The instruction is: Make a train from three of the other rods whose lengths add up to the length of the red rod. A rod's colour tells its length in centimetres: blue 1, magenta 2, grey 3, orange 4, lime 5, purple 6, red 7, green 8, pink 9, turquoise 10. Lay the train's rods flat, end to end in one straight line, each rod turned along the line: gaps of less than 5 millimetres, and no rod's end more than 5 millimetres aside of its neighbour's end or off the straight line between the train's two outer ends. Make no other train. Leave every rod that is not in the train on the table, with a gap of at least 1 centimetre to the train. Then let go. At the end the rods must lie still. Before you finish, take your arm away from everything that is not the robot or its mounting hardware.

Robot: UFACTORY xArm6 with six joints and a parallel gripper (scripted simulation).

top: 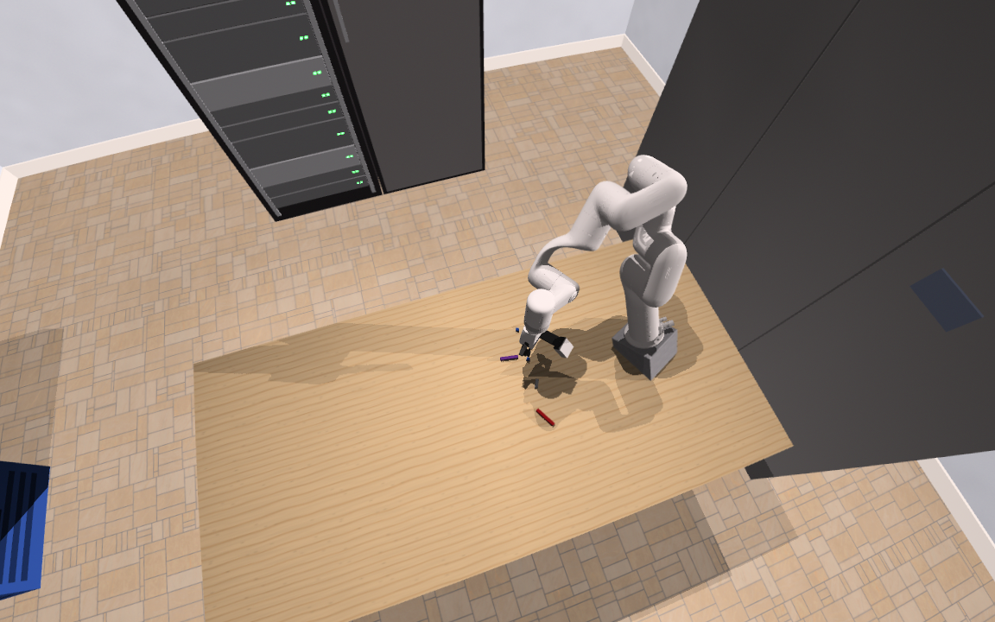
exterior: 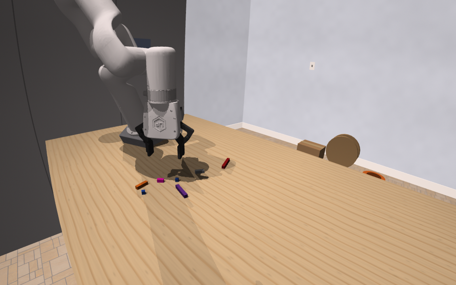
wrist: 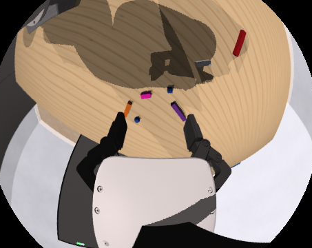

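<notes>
Now: the magenta rod 10 mm behind my hand, 20 mm to the right of it and 90 mm below it. From my hand the other things lie so: purple rod 70 mm ahead, 10 mm to the left, 90 mm below; then orange rod 10 mm behind, 80 mm to the right, 90 mm below; then grey rod 10 mm ahead, 110 mm to the left, 90 mm below.
</notes>
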